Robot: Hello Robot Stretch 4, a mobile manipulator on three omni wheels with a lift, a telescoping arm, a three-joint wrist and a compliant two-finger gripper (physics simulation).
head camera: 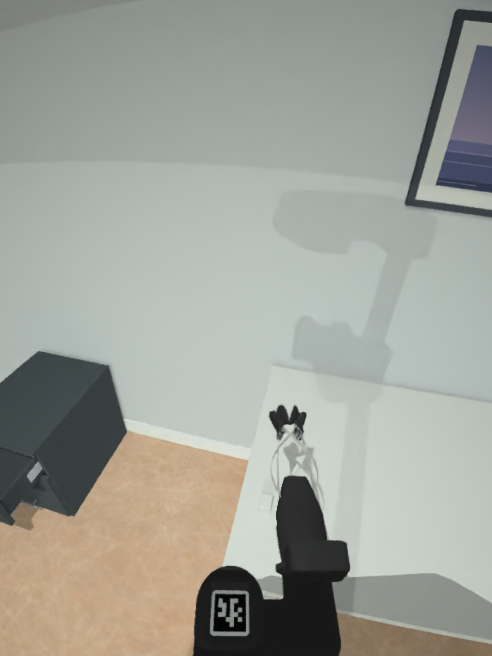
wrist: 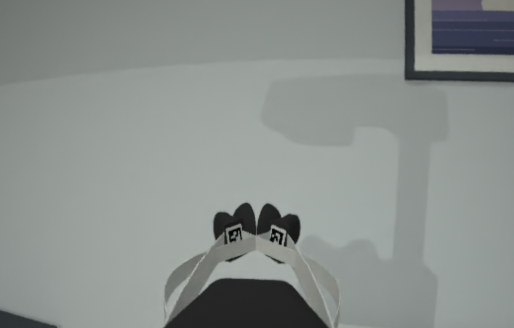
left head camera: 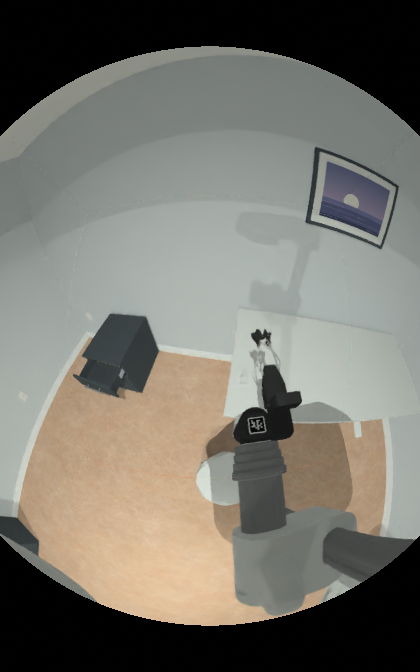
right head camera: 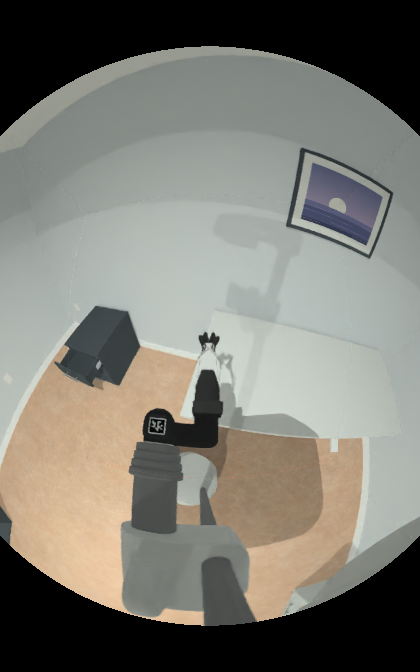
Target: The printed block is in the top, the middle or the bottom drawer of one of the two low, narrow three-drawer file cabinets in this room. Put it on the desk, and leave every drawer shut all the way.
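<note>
My gripper is shut, its fingertips together and nothing between them. It is raised over the left part of the white desk and points toward the wall. A small pale block lies on the desk near its left edge; no print can be made out. The dark file cabinet stands left of the desk. Its top drawer is pulled out. Its lower drawer fronts are hidden.
Part of another dark box-like piece shows at the lower left edge of both side head views. A framed picture hangs on the wall. Wooden-toned floor lies between cabinet and desk.
</note>
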